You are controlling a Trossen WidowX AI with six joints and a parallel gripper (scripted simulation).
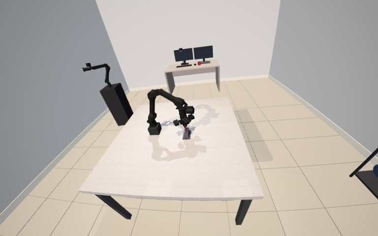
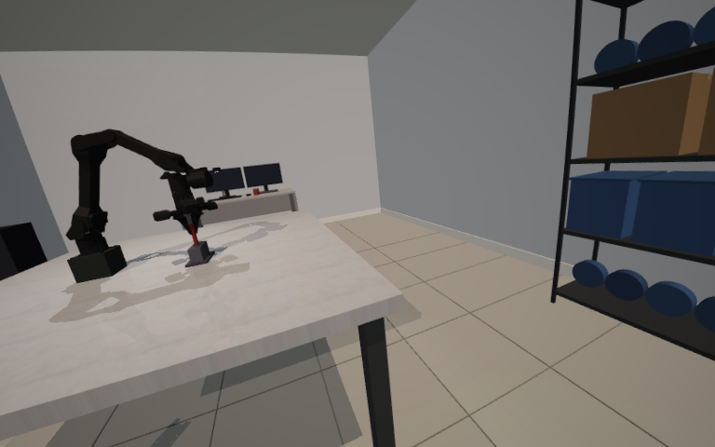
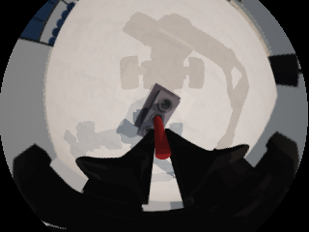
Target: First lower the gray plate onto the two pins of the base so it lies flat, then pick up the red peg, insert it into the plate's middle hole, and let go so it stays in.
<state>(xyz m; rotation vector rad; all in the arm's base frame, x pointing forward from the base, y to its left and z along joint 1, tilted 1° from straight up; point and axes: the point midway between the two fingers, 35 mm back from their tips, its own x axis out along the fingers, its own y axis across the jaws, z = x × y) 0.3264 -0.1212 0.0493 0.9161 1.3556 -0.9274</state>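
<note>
Right now my gripper tip is right at the red peg. From my gripper tip the other things lie so: gray plate: 5 cm below.
</note>
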